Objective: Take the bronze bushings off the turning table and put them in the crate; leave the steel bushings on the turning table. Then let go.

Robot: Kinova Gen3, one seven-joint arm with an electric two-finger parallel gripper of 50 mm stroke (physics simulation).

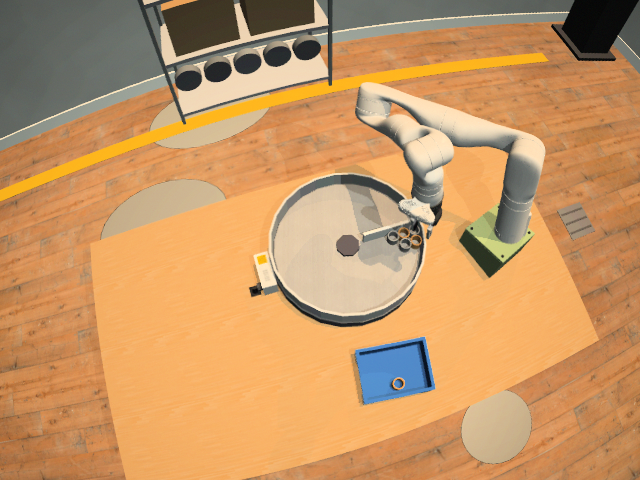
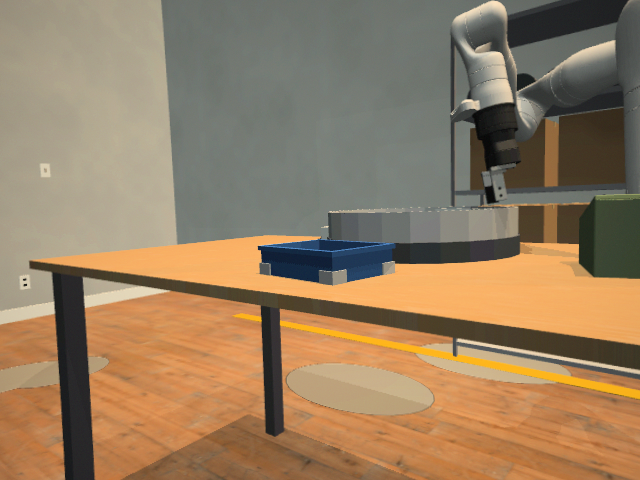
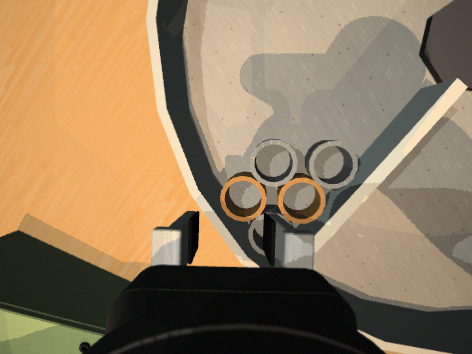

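Pixels of known places: gripper, fingertip midpoint: [image 1: 421,232] [image 2: 497,201] [image 3: 231,230]; arm's base, link origin: [image 1: 508,231].
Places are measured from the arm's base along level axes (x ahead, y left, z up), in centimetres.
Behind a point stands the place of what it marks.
Two bronze bushings stand on the turning table [image 1: 320,279] {x 55.7, y 0.4, z -5.1 cm} [image 2: 423,226] {x 34.5, y 9.6, z -3.3 cm} [image 3: 225,50] {x 34.4, y 4.2, z -5.1 cm}: one bronze bushing [image 1: 415,245] {x 28.7, y -2.9, z -2.8 cm} [image 3: 243,219] {x 27.0, y -5.4, z -2.5 cm} near the rim, the other bronze bushing [image 1: 403,228] {x 30.6, y -8.5, z -2.7 cm} [image 3: 301,221] {x 29.8, y -8.2, z -2.5 cm} nearer the guide bar. They are bunched with a steel bushing [image 1: 405,249] {x 31.7, y -2.4, z -3.1 cm} [image 3: 274,184] {x 30.3, y -5.1, z -2.5 cm}, a steel bushing [image 1: 387,237] {x 35.7, y -6.9, z -3.0 cm} [image 3: 333,187] {x 33.0, y -8.0, z -2.5 cm} and a third steel bushing [image 3: 253,241] {x 26.4, y -7.0, z -2.5 cm}, partly hidden by a finger. Another bronze bushing [image 1: 392,383] {x 43.2, y 31.9, z -7.8 cm} lies in the blue crate [image 1: 377,364] {x 45.6, y 25.5, z -9.9 cm} [image 2: 299,263] {x 40.9, y 35.8, z -7.7 cm}. My gripper [image 1: 422,231] {x 26.9, y -4.8, z 0.8 cm} [image 2: 494,200] {x 26.9, y -4.8, z 0.8 cm} [image 3: 231,230] {x 26.9, y -4.8, z 0.8 cm} is open and empty, low over the table's rim beside the bunch.
A guide bar [image 1: 382,232] {x 36.9, y -8.2, z -1.9 cm} [image 3: 395,145] {x 37.3, y -8.1, z -0.7 cm} runs from near the dark hub [image 1: 347,245] {x 46.7, y -7.4, z -4.3 cm} [image 3: 452,42] {x 45.6, y -6.7, z -4.3 cm} to the rim, close beside the bushings. The turning table has a raised wall. A white control box [image 1: 265,273] {x 69.8, y -4.0, z -4.6 cm} is at its left. My green base [image 1: 491,248] {x 7.8, y 4.0, z 0.2 cm} [image 2: 615,237] {x 4.1, y 8.4, z -4.5 cm} stands right.
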